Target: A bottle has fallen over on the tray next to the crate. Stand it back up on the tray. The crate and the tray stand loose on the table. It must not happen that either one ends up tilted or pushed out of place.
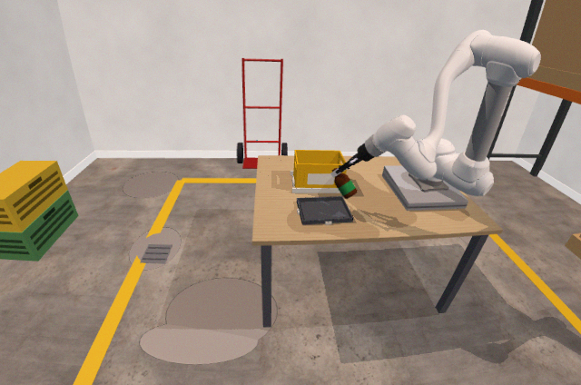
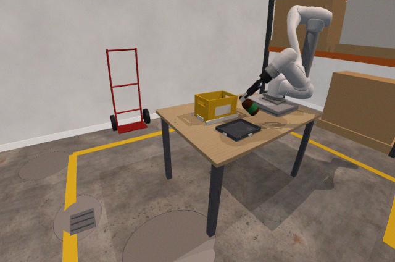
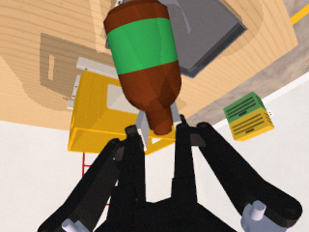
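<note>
The bottle is 50 mm below my hand, 20 mm to the left of it and 20 mm behind it. The rest, counted from my hand: dark tray 200 mm below, 60 mm ahead, 30 mm to the left; yellow crate 240 mm to the right, 130 mm below, 30 mm ahead.
</note>
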